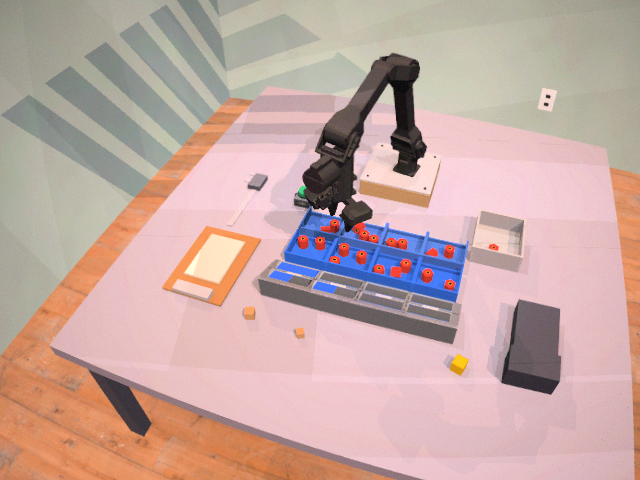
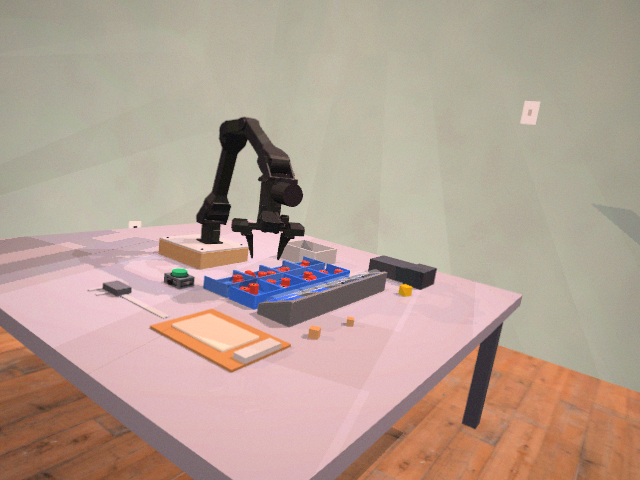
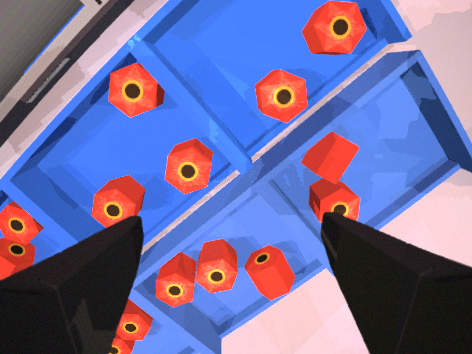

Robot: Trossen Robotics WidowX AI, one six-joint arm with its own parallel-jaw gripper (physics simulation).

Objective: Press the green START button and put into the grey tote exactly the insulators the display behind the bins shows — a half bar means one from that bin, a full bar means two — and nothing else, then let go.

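Blue bins (image 1: 296,256) (image 2: 242,299) (image 3: 190,102) hold several red hexagonal insulators, some upright and some tipped. The grey display (image 1: 356,316) (image 2: 336,300) shows, in its leftmost column, a full blue bar in the far row and a half bar in the near row; the second column has a half bar in the near row. The other fields look grey. The grey tote (image 1: 497,259) (image 2: 323,254) holds one red insulator (image 1: 493,247). The green button (image 1: 302,191) (image 2: 179,272) is beside the bins. My gripper (image 1: 340,220) (image 2: 265,257) (image 3: 233,225) is open and empty above the far-row bins.
An orange clipboard (image 1: 178,276) (image 2: 232,362) lies left of the display. Two small orange cubes (image 1: 249,313) (image 1: 299,333) and a yellow cube (image 1: 459,364) lie in front. A dark block (image 1: 532,343) (image 2: 400,271) stands at the right. A grey tool (image 1: 257,181) lies left of the button.
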